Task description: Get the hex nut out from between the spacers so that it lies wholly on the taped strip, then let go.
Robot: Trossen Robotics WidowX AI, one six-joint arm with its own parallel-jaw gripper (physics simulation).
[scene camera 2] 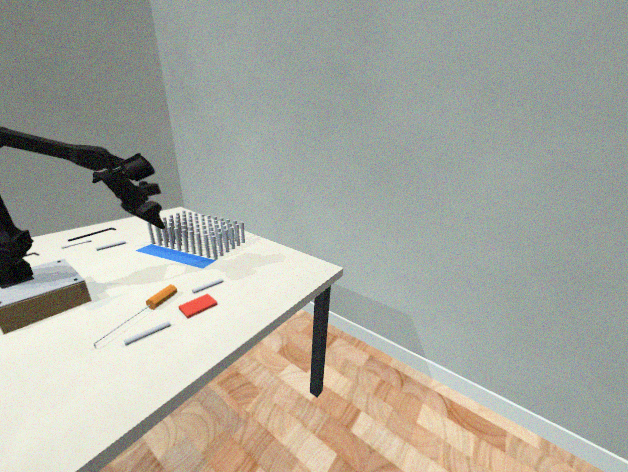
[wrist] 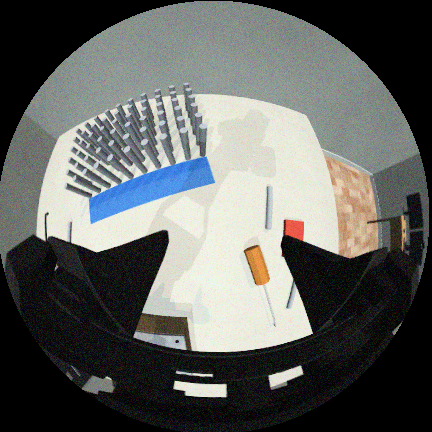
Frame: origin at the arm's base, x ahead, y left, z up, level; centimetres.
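Where they show: gripper, between the fingertips: (scene camera 2: 158, 225) (wrist: 227, 239); arm's base, origin of its link: (scene camera 2: 14, 279).
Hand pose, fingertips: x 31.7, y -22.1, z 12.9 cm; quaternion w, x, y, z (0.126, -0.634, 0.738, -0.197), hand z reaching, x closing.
Note:
Each offset is from my fingertips to the centre of the thing. "pt": to the spot under its first point. Level surfaces: height alone.
The spacers (scene camera 2: 196, 236) (wrist: 126, 142) are grey upright rods standing in several close rows at the back of the table. The taped strip @[pt dx +13.5, dy +16.5, dz -22.0 cm] (scene camera 2: 175, 255) (wrist: 152, 186) is a flat blue band along their near side. The hex nut does not show in either view; the rods may hide it. My gripper (scene camera 2: 163, 226) (wrist: 227, 239) is open with nothing between its fingers. It is above the table; in the scene view its tip overlaps the left part of the spacers, and in the wrist view the strip shows ahead of the fingers.
An orange-handled hooked tool @[dx -16.5, dy -12.0, dz -20.3 cm] (scene camera 2: 161, 296) (wrist: 257, 265), a red block @[dx -3.9, dy -22.0, dz -21.5 cm] (scene camera 2: 197, 306) (wrist: 294, 229) and a loose grey rod @[dx +5.2, dy -15.5, dz -21.3 cm] (scene camera 2: 207, 285) (wrist: 269, 207) lie on the table @[dz -22.1 cm] (scene camera 2: 284, 284). Another rod @[dx -19.1, dy -21.2, dz -21.3 cm] (scene camera 2: 147, 333) lies near the front edge. A black hooked rod @[dx +4.1, dy +67.7, dz -21.7 cm] (scene camera 2: 91, 234) lies at the left.

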